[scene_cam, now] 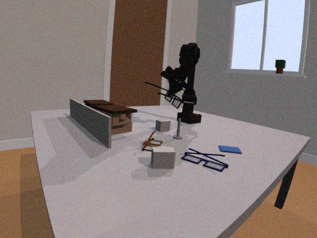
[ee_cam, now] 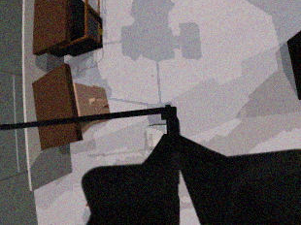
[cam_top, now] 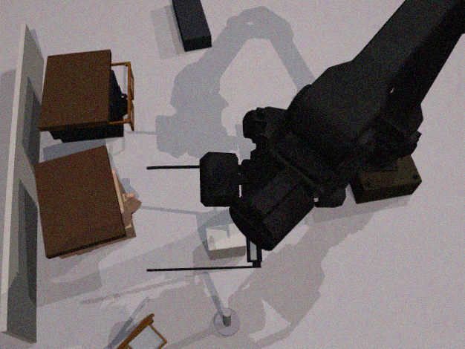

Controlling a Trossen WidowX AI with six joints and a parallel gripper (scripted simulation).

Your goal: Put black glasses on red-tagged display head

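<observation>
Now: the peach head 240 mm ahead of my gripper tip, 40 mm to the right of it and 110 mm below it. The rest, counted from my gripper tip: dark head (260 mm ahead, 260 mm to the right, 110 mm below); then blue card (60 mm behind, 350 mm to the left, 160 mm below); then post stand (40 mm ahead, 150 mm to the left, 140 mm below).
</observation>
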